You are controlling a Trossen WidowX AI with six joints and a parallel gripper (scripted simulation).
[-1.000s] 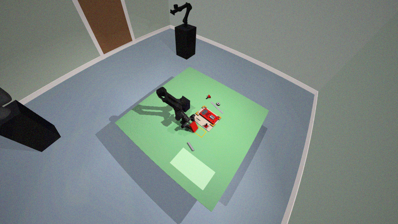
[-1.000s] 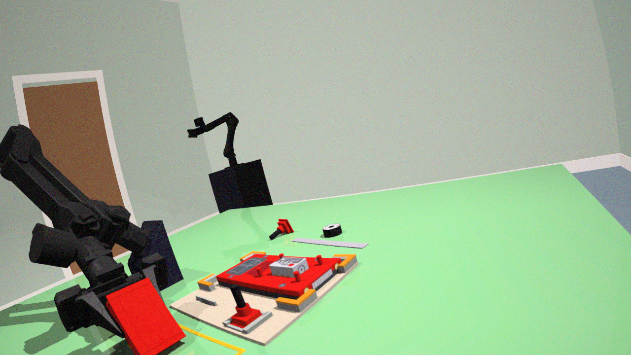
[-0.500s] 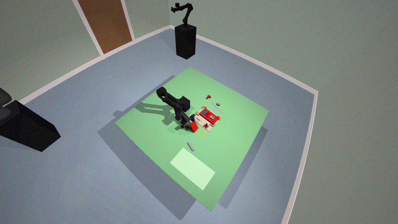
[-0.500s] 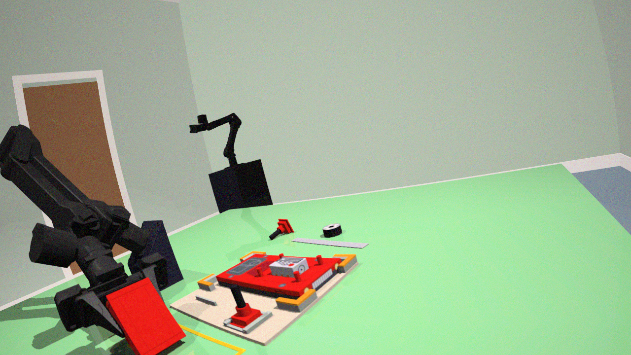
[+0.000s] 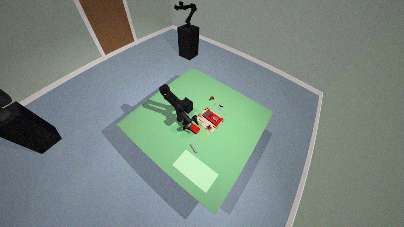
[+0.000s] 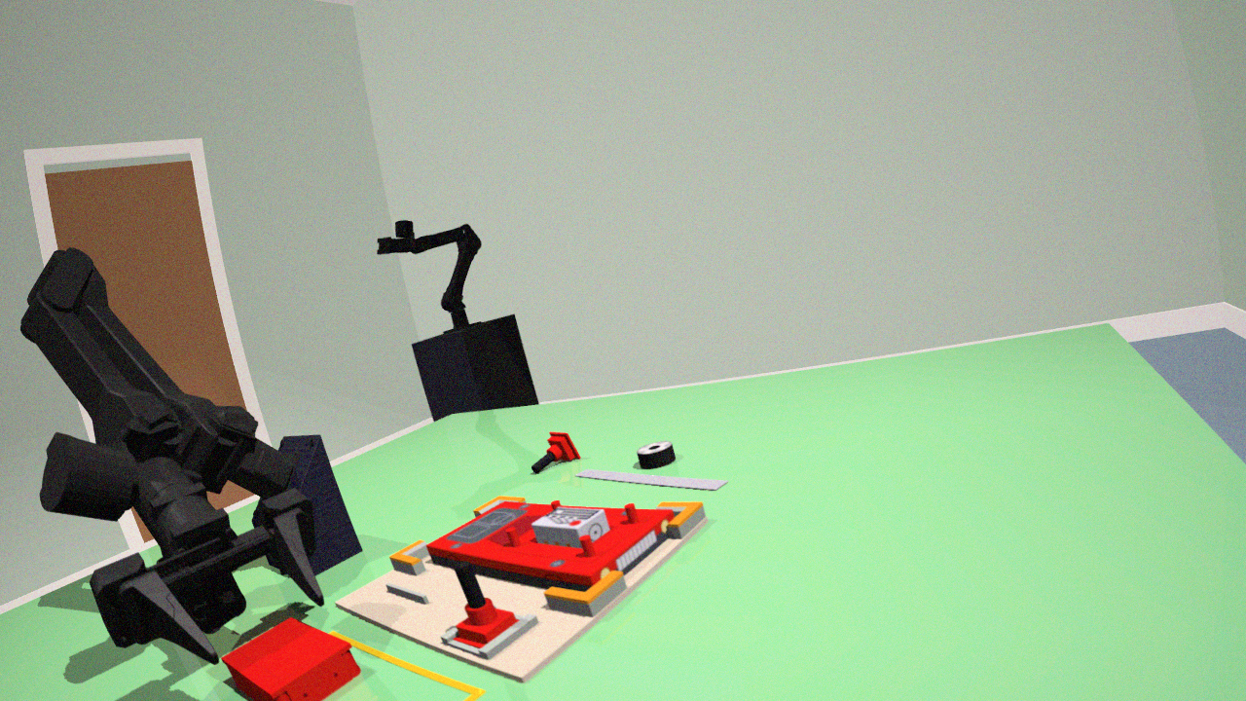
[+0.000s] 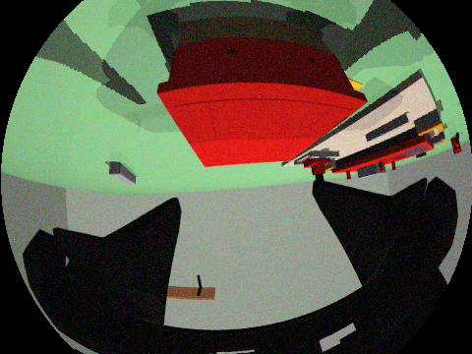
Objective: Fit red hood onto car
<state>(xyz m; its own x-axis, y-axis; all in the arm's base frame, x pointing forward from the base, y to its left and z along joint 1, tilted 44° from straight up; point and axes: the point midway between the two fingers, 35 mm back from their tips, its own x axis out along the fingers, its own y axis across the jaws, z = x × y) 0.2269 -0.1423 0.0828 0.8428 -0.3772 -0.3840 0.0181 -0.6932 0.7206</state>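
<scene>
The red hood lies 40 mm below my gripper tip, 20 mm behind it and 10 mm to the left of it. Round my gripper tip: grey engine block: 240 mm to the left, 90 mm ahead, 30 mm below; then grey bar: 170 mm to the right, 100 mm ahead, 40 mm below; then jig: 210 mm to the left, 40 mm below, 40 mm ahead.
</scene>
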